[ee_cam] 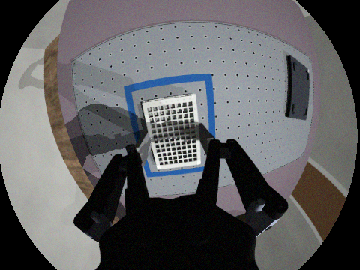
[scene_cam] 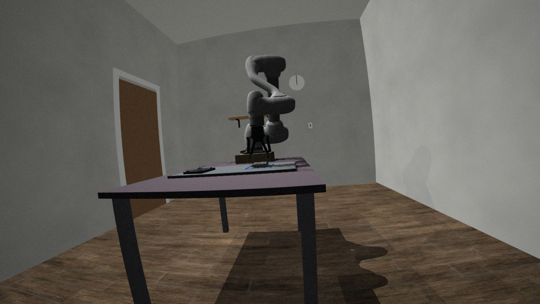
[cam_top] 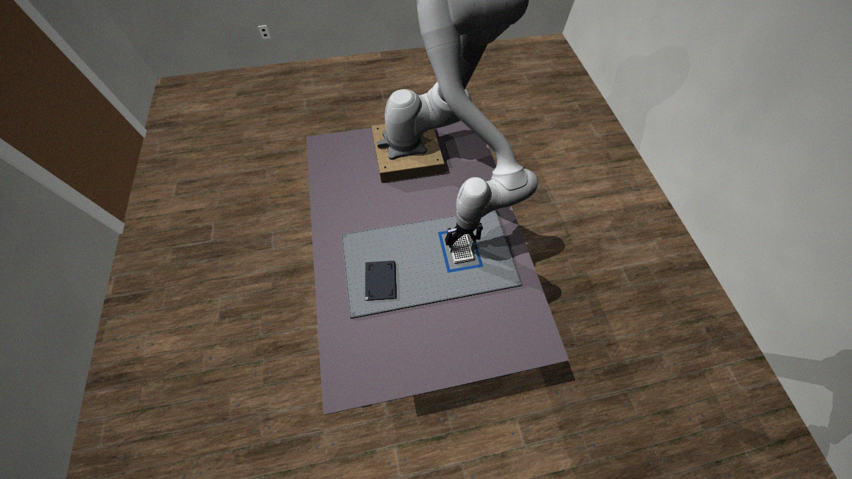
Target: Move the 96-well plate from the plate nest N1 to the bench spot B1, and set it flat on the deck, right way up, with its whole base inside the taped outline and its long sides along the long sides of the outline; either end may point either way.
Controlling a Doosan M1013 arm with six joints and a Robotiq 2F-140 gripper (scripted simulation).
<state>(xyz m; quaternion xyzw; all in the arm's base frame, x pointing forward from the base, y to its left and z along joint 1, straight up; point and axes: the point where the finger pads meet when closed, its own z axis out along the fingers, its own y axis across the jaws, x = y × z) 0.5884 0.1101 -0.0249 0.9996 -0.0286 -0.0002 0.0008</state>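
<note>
Now: the white 96-well plate 2 cm below my hand. From my hand the other things lie so: dark plate nest N1 (36 cm to the right, 6 cm ahead, 3 cm below).
</note>
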